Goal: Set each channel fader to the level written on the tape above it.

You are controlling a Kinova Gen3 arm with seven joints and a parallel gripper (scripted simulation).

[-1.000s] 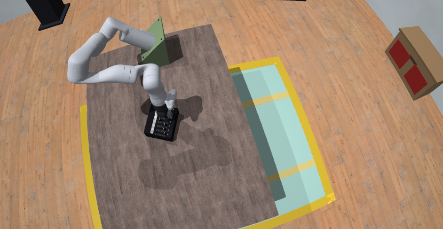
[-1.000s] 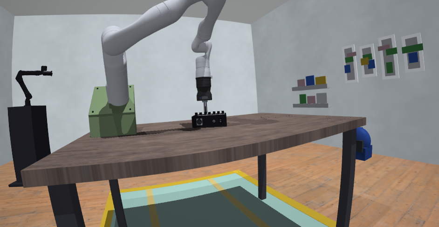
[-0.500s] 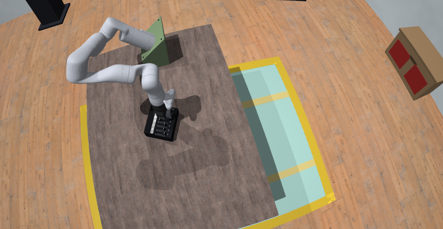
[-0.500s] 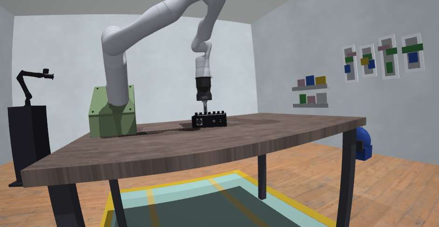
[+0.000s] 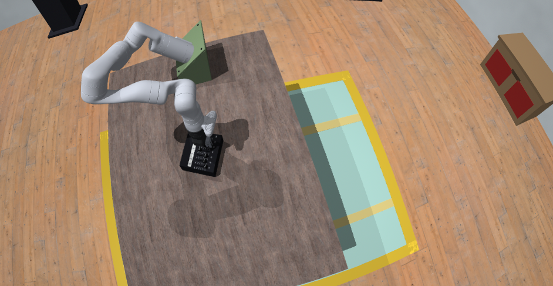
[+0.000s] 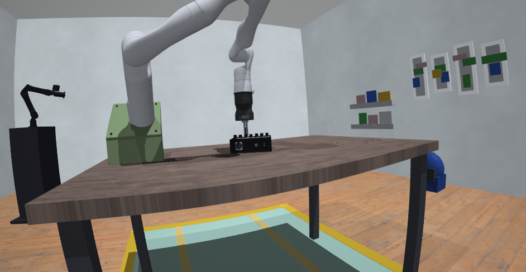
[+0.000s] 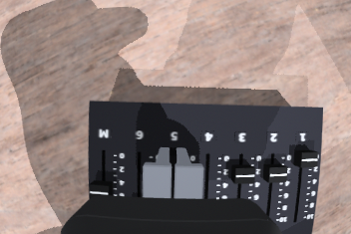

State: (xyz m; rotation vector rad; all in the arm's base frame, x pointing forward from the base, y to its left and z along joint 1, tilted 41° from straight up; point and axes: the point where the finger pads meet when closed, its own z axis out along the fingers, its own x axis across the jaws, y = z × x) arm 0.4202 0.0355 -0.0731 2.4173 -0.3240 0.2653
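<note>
My gripper is now 50 mm past the master fader cap and 10 mm above it.
</note>
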